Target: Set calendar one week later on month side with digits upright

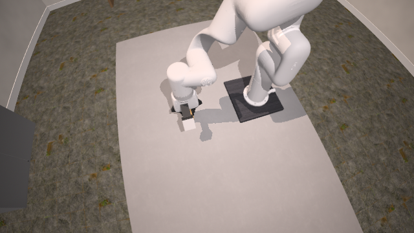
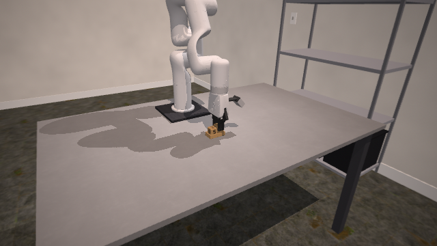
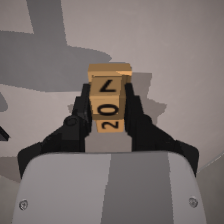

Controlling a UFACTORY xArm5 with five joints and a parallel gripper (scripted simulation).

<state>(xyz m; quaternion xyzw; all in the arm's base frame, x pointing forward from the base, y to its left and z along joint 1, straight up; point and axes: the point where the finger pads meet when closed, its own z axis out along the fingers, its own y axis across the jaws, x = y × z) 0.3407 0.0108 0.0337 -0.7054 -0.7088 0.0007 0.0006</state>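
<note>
Now: hand 20 mm to the left of the wooden calendar tray and 40 mm above it.
</note>
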